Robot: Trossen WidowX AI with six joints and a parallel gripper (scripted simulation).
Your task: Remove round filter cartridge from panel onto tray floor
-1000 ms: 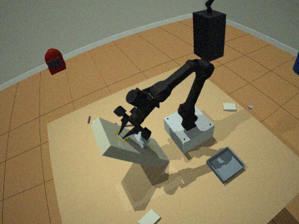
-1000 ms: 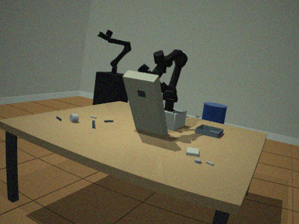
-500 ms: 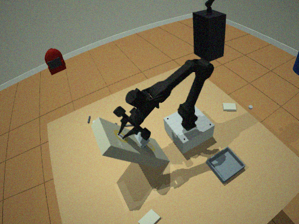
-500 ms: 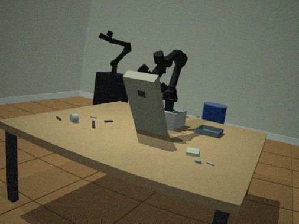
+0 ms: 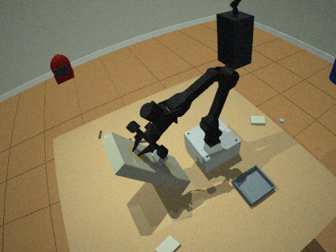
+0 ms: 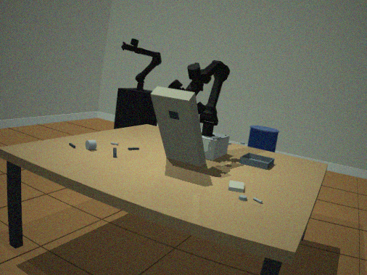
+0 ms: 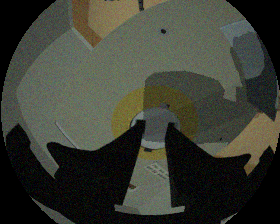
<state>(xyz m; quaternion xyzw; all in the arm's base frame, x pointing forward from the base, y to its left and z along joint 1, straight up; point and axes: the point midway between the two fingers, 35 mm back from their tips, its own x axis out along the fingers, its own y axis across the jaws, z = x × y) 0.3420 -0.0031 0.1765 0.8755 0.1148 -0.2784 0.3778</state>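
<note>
Right now my gripper tip is 10 mm short of the round filter cartridge and 10 mm above it. Also, from my gripper tip: tray 420 mm behind, 290 mm to the left, 250 mm below; grey service panel 40 mm behind, 80 mm below.
</note>
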